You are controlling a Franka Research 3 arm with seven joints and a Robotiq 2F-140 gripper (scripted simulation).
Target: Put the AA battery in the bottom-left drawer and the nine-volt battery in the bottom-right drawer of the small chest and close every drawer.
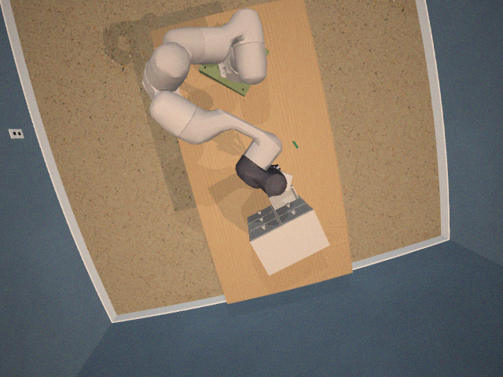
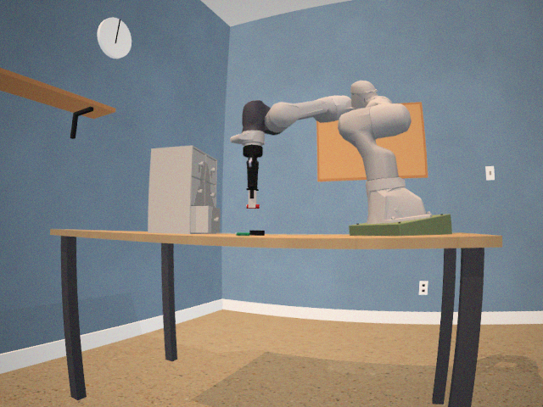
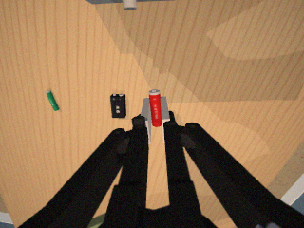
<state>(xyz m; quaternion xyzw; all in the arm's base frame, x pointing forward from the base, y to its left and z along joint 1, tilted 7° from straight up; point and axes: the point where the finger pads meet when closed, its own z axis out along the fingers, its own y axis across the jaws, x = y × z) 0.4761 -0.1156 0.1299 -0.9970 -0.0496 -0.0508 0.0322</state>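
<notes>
The black nine-volt battery lies 30 mm behind my hand, 70 mm to the left of it and 120 mm below it. From my hand the other things lie so: red AA battery: 30 mm below; green AA battery: 30 mm behind, 210 mm to the left, 130 mm below.
</notes>
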